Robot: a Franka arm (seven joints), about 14 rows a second.
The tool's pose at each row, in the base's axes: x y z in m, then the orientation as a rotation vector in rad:
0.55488, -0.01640, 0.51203, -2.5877, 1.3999, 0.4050
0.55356, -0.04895, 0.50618, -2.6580, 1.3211, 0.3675
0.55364, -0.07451, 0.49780, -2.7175, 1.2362, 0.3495
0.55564, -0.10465, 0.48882, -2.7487, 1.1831, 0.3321
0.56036, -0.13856, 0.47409, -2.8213, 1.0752, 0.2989
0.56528, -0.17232, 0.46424, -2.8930, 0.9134, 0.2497
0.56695, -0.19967, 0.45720, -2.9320, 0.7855, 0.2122
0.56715, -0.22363, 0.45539, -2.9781, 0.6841, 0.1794
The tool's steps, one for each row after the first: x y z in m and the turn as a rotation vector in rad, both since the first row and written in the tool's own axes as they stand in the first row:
0.02694, 0.01894, -0.00325, -0.0167, 0.0329, -0.0671
0.04988, 0.03296, -0.00238, -0.0345, 0.0504, -0.1335
0.07764, 0.04788, -0.00251, -0.0398, 0.0625, -0.1740
0.11163, 0.06269, 0.00135, -0.0624, 0.0920, -0.2563
0.14405, 0.07714, 0.00059, -0.0742, 0.1221, -0.3729
0.16882, 0.09078, -0.00056, -0.0755, 0.1398, -0.4624
0.18847, 0.10368, -0.00550, -0.0923, 0.1651, -0.5334

